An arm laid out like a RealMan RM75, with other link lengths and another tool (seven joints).
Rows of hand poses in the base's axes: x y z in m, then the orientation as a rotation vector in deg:
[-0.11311 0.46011 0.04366 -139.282 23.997 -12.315]
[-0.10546 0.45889 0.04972 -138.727 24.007 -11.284]
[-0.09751 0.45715 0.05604 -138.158 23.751 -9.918]
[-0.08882 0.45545 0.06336 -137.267 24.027 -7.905]
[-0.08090 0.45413 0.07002 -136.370 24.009 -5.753]
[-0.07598 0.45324 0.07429 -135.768 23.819 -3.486]
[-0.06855 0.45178 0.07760 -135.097 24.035 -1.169]
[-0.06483 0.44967 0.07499 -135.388 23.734 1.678]
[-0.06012 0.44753 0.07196 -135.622 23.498 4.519]
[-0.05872 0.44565 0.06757 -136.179 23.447 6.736]
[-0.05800 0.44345 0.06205 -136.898 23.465 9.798]
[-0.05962 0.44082 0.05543 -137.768 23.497 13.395]
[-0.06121 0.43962 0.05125 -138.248 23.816 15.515]
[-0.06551 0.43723 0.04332 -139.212 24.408 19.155]
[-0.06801 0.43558 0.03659 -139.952 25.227 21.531]
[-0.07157 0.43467 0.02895 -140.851 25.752 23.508]
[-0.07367 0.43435 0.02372 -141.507 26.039 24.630]
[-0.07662 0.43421 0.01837 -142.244 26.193 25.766]
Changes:
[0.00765 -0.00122 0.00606 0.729 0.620 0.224]
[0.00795 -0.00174 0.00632 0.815 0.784 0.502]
[0.00869 -0.00170 0.00732 1.189 1.342 0.268]
[0.00792 -0.00132 0.00666 1.222 1.369 0.517]
[0.00492 -0.00089 0.00427 0.945 1.460 0.703]
[0.00743 -0.00146 0.00331 0.952 1.621 0.421]
[0.00372 -0.00211 -0.00261 0.107 1.974 1.056]
[0.00471 -0.00214 -0.00303 0.111 1.987 0.999]
[0.00140 -0.00188 -0.00439 -0.328 1.627 0.739]
[0.00072 -0.00220 -0.00552 -0.461 2.263 0.947]
[-0.00162 -0.00263 -0.00662 -0.632 2.654 1.105]
[-0.00159 -0.00120 -0.00418 -0.430 1.640 0.435]
[-0.00430 -0.00239 -0.00793 -0.938 2.821 0.744]
[-0.00250 -0.00165 -0.00673 -0.854 1.947 0.216]
[-0.00356 -0.00091 -0.00764 -0.968 1.575 0.356]
[-0.00210 -0.00032 -0.00523 -0.695 0.888 0.246]
[-0.00295 -0.00014 -0.00535 -0.744 0.863 0.359]

